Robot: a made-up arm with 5 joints.
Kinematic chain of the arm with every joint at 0, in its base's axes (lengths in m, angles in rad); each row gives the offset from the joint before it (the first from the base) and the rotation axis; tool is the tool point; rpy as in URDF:
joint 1: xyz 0.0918 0 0.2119 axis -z
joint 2: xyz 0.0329 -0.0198 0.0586 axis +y
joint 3: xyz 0.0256 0 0.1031 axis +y
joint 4: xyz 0.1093 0 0.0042 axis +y
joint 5: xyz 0.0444 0.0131 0 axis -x
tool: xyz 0 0 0 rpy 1.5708 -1.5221 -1.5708
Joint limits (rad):
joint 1: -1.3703..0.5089
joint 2: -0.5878..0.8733
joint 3: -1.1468..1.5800
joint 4: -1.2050..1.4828
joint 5: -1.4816..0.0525
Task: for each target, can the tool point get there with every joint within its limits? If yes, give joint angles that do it. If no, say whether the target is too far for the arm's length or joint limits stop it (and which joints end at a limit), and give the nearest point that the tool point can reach.
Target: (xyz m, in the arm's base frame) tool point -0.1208 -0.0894 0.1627
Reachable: no: joint limits stop it (at a limit: joint 1, joint 2, joint 3) | nearest point 0.0937 -0.0087 0.2268 | short by 0.238 m
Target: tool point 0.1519 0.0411 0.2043
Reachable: yes | joints -0.6915 0.3909 1.3357 0.0841 -0.1954
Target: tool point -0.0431 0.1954 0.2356
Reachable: no: joint limits stop it (at a limit: joint 1) | nearest point 0.1312 0.1600 0.2356 | short by 0.178 m
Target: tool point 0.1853 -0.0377 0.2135
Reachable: yes | joints 0.3170 0.5182 0.8268 1.1058 -0.0896
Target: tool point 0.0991 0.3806 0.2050
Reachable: no: too far | nearest point 0.1518 0.2616 0.2533 | short by 0.139 m
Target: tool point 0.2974 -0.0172 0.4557
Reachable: yes | joints 0.0510 0.3923 -0.9256 -0.6151 -0.1019
